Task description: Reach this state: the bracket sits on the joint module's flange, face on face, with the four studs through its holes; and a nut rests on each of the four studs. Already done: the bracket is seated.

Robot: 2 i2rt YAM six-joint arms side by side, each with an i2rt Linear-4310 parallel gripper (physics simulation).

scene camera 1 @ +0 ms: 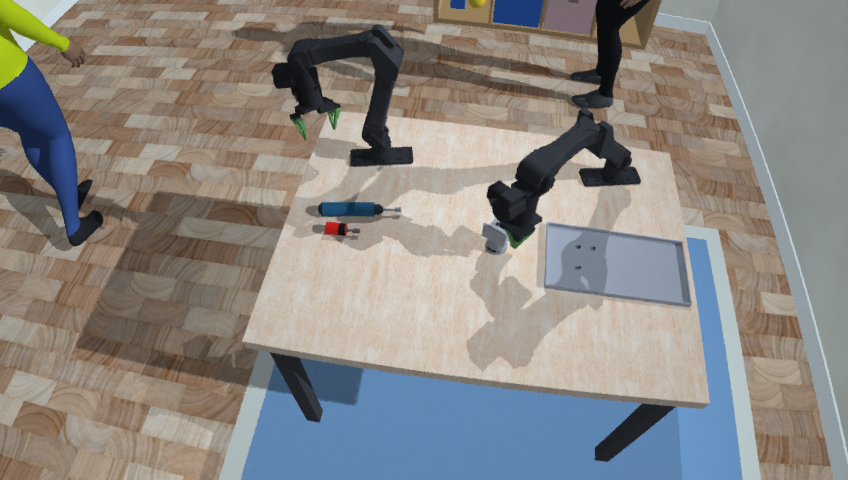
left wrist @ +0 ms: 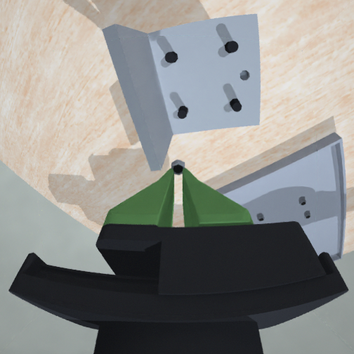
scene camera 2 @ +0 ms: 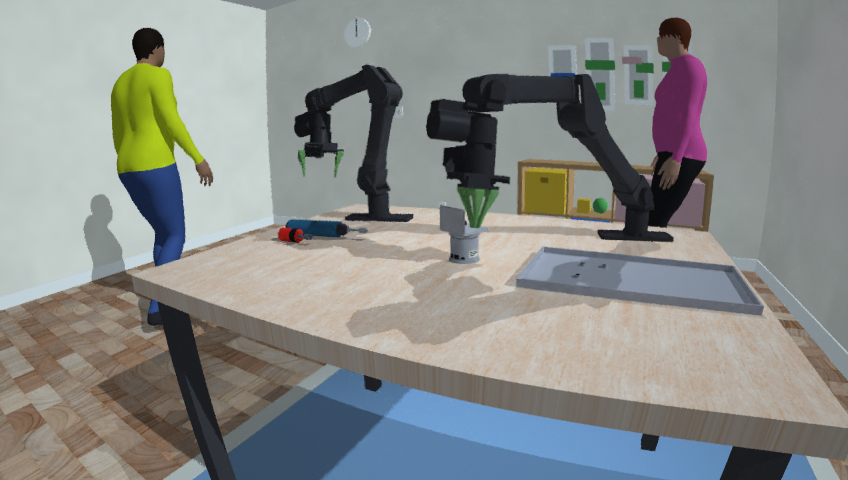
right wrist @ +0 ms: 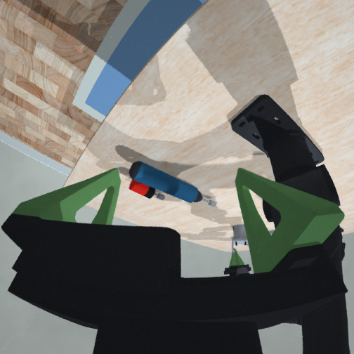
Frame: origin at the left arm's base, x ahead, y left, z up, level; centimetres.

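Seen in the pictures: left gripper, fingertip midpoint: (scene camera 1: 514, 246) (scene camera 2: 475, 228); right gripper, fingertip midpoint: (scene camera 1: 320, 134) (scene camera 2: 319, 176); left arm's base at its link origin: (scene camera 1: 609, 177) (scene camera 2: 635, 237); right arm's base at its link origin: (scene camera 1: 381, 157) (scene camera 2: 379, 218).
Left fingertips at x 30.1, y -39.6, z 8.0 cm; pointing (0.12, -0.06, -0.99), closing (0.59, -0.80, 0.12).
Note:
Pixels of each thing's middle, then the offset from my left fingertips to it. Level surfaces: height alone.
- grey bracket at the middle of its body: (scene camera 2: 464, 219) (scene camera 1: 499, 228) dx -6.3, dy -2.7, dz +0.2 cm
- joint module at the middle of its body: (scene camera 2: 464, 241) (scene camera 1: 497, 238) dx -6.3, dy -2.7, dz -4.3 cm
- grey tray at the middle of its body: (scene camera 2: 637, 276) (scene camera 1: 617, 263) dx +3.3, dy +31.1, dz -7.2 cm
- blue screwdriver-like tool at the middle of its body: (scene camera 2: 324, 228) (scene camera 1: 359, 209) dx -21.2, dy -40.5, dz -6.0 cm
- table at its surface level: dz -8.1 cm
The grey bracket (left wrist: 212, 82) (scene camera 2: 452, 219) sits on the joint module (scene camera 2: 464, 248), its upright plate at the left; four dark studs come up through its holes, and no nut shows on them. My left gripper (left wrist: 177, 174) (scene camera 2: 476, 226) is shut on a small dark nut (left wrist: 178, 166) at its fingertips, beside the bracket in the left wrist view; the height between them is hard to tell. Three more nuts (scene camera 1: 577, 267) (left wrist: 302, 200) lie in the grey tray (scene camera 1: 645, 297). My right gripper (scene camera 1: 320, 132) (scene camera 2: 320, 175) (right wrist: 177, 174) is open and empty, up in the air at the left.
A blue screwdriver-like tool (scene camera 1: 349, 209) (scene camera 2: 315, 228) (right wrist: 167, 182) and a shorter red one (scene camera 1: 336, 228) (scene camera 2: 290, 234) (right wrist: 140, 188) lie on the table (scene camera 1: 380, 309) at the left. The tray stands right of the module. Two people stand beyond the table.

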